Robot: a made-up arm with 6 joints. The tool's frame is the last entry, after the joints. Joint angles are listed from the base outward. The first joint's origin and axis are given. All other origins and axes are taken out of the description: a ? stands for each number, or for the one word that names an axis. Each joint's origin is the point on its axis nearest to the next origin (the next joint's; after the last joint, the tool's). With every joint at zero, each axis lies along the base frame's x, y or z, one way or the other. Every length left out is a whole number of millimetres.
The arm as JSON. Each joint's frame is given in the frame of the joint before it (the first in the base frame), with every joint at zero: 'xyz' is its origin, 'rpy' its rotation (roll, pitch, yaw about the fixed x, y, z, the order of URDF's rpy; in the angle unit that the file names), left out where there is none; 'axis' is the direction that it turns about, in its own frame. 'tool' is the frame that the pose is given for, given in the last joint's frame.
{
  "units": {
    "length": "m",
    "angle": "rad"
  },
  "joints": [
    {
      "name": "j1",
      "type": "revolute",
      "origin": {
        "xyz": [
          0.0,
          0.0,
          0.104
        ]
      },
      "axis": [
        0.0,
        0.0,
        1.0
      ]
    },
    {
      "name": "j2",
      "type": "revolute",
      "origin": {
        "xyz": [
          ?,
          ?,
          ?
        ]
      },
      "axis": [
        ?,
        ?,
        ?
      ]
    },
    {
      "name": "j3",
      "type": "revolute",
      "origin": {
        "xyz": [
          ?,
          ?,
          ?
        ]
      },
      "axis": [
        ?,
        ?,
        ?
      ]
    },
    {
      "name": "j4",
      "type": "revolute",
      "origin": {
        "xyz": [
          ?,
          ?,
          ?
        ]
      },
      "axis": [
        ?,
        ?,
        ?
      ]
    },
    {
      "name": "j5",
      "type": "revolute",
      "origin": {
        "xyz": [
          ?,
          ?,
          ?
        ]
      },
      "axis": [
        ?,
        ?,
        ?
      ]
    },
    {
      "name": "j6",
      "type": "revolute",
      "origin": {
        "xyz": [
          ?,
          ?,
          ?
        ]
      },
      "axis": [
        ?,
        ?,
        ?
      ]
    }
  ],
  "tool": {
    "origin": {
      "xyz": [
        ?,
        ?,
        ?
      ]
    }
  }
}
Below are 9 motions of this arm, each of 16 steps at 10 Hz.
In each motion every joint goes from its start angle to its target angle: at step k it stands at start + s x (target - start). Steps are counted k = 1, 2, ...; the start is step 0. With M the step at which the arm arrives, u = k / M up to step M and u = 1 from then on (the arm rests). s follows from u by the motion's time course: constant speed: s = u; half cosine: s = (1 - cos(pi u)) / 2; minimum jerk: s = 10 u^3 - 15 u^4 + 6 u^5.
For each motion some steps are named. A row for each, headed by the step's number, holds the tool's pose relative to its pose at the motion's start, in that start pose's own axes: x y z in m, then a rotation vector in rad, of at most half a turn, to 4 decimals.
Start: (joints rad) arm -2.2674 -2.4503 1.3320 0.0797 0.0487 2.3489
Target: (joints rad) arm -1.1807 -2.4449 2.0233 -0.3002 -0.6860 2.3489
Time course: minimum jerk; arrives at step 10
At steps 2, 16:
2: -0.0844 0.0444 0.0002 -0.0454 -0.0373 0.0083
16: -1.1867 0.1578 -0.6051 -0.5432 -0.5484 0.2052

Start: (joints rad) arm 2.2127 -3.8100 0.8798 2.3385 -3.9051 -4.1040
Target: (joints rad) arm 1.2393 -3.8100 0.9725 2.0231 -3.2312 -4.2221
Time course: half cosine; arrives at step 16
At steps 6, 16:
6: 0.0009 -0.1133 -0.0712 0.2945 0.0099 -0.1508
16: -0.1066 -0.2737 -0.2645 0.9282 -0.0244 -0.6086

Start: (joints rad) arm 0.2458 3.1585 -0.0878 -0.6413 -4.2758 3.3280
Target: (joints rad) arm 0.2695 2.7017 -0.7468 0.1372 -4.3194 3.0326
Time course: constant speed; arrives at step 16
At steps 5, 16:
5: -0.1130 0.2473 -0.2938 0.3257 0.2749 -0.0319
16: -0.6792 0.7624 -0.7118 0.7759 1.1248 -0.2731

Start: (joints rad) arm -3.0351 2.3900 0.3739 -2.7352 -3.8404 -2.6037
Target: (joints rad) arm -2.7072 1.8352 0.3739 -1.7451 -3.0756 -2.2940
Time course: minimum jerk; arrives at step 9
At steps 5, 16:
5: 0.2767 0.3112 0.3648 -0.0044 -0.7870 -0.0690
16: 0.3689 0.6125 0.6086 0.0297 -1.1784 -0.2319

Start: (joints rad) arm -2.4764 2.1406 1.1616 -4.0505 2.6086 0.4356
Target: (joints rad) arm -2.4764 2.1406 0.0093 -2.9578 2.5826 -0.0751
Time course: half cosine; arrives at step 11
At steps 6, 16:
6: 0.0386 0.4173 0.3043 0.1699 0.5235 -0.9927
16: 0.1720 0.5593 0.6327 0.0690 1.1754 -1.4958

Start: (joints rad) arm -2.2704 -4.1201 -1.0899 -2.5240 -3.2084 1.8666
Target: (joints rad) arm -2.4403 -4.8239 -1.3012 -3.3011 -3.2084 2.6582
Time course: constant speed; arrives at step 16
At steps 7, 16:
7: -0.0510 0.4744 -0.1266 0.3960 -0.0908 0.7323
16: -0.1774 1.0596 -0.0387 0.8284 -0.6095 1.5943

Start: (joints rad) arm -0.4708 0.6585 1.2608 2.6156 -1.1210 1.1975
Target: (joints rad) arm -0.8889 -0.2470 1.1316 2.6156 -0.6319 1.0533
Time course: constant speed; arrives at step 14
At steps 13, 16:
13: 0.2390 0.9079 -0.9263 0.6972 0.9593 0.5098
16: 0.1967 0.9814 -0.9919 0.7269 1.0576 0.5331

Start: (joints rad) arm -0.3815 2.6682 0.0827 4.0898 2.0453 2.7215
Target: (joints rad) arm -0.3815 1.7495 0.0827 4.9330 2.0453 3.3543
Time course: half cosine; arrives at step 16
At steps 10, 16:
10: -0.3796 0.6607 0.6737 0.8199 -0.0502 0.6975
16: -0.6795 0.8067 0.9872 1.1789 -0.0748 1.0265

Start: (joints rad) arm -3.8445 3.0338 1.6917 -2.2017 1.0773 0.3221
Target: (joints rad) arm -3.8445 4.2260 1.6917 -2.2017 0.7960 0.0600
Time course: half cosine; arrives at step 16
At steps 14, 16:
14: -0.3382 1.2084 -0.5012 -0.7387 -0.8164 -0.9893
16: -0.3241 1.2492 -0.5380 -0.7697 -0.8511 -1.0242

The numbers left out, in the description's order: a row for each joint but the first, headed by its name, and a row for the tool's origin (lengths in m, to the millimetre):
j2: xyz 0.0 0.032 0.0, axis 0.0 1.0 0.0
j3: xyz 0.0 0.0 0.888, axis 0.0 1.0 0.0
j4: xyz 0.0 0.0 0.856, axis 0.0 0.0 1.0
j5: xyz 0.0 0.0 0.0, axis 0.0 1.0 0.0
j6: xyz 0.0 0.0 0.097, axis 0.0 0.0 1.0
tool: xyz 0.0 0.0 0.0

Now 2 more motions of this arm.
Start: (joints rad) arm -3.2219 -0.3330 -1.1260 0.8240 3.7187 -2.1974
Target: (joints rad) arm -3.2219 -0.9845 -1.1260 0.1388 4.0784 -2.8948
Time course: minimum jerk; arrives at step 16
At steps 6, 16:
6: -0.2549 0.0582 -0.0166 0.0352 0.0133 0.0305
16: -0.9168 0.1005 0.1391 0.3190 0.0738 -0.0085

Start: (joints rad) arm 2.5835 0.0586 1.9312 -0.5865 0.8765 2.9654
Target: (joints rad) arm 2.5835 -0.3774 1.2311 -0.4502 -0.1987 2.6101
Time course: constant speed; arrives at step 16
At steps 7, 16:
7: 0.0169 0.2144 -0.4142 -0.3971 0.8143 0.0646
16: -0.3134 0.3081 -1.0302 -1.2239 1.6924 0.1333

